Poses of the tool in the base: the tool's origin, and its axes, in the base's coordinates. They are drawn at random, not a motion.
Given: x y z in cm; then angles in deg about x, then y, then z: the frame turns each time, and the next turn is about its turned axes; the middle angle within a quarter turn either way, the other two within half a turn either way.
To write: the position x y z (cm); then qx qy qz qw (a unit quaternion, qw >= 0). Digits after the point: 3 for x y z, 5 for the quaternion.
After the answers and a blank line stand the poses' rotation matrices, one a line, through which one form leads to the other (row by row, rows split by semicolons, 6 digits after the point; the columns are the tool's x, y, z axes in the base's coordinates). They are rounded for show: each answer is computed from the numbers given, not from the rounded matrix.
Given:
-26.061, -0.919, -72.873, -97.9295, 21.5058, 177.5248
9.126, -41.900, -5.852, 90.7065, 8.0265, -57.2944
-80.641, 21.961, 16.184, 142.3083, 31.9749, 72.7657
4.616, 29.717, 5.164, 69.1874, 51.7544, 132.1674
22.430, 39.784, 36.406, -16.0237, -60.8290, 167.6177
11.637, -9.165, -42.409, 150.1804, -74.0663, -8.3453
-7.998, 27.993, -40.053, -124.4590, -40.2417, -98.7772
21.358, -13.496, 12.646, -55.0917, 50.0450, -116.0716
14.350, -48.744, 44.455, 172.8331, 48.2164, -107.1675
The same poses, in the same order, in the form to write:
-26.061, -0.919, -72.873, 0.10646, 0.74353, 0.64181, 0.15463
9.126, -41.900, -5.852, 0.59925, 0.38341, -0.29238, 0.63907
-80.641, 21.961, 16.184, 0.78522, -0.46804, 0.39405, 0.09538
4.616, 29.717, 5.164, 0.53552, -0.32131, 0.77752, 0.07375
22.430, 39.784, 36.406, -0.51135, 0.06543, 0.85660, 0.02195
11.637, -9.165, -42.409, 0.78064, -0.09842, -0.59540, 0.16251
-7.998, 27.993, -40.053, -0.41913, -0.73504, -0.13399, 0.51584
21.358, -13.496, 12.646, -0.54001, -0.15698, -0.78516, 0.25937
14.350, -48.744, 44.455, 0.52026, 0.74825, 0.19610, 0.36192

-0.929512 -0.040180 0.366595; 0.356794 0.153507 0.921485; -0.093300 0.987330 -0.128350
0.535029 0.833215 0.139631; 0.085816 0.110822 -0.990128; -0.840464 0.541730 -0.012210
0.251328 -0.810193 0.529548; -0.659856 -0.543685 -0.518649; 0.708113 -0.219074 -0.671254
-0.415557 -0.458819 0.785364; -0.229459 -0.782639 -0.578640; 0.880148 -0.420667 0.219950
-0.476080 -0.104519 -0.873169; -0.029316 -0.990474 0.134544; -0.878913 0.089652 0.468480
0.271618 0.039844 -0.961580; -0.347181 -0.927809 -0.136513; -0.897602 0.370922 -0.238176
-0.116478 0.754387 -0.646013; 0.477910 0.612760 0.629386; 0.870652 -0.235427 -0.431902
-0.282237 0.576840 0.766549; -0.237758 -0.816165 0.526637; 0.929416 -0.033617 0.367500
-0.196675 0.636632 0.745667; 0.920522 0.381745 -0.083130; -0.337577 0.670053 -0.661113

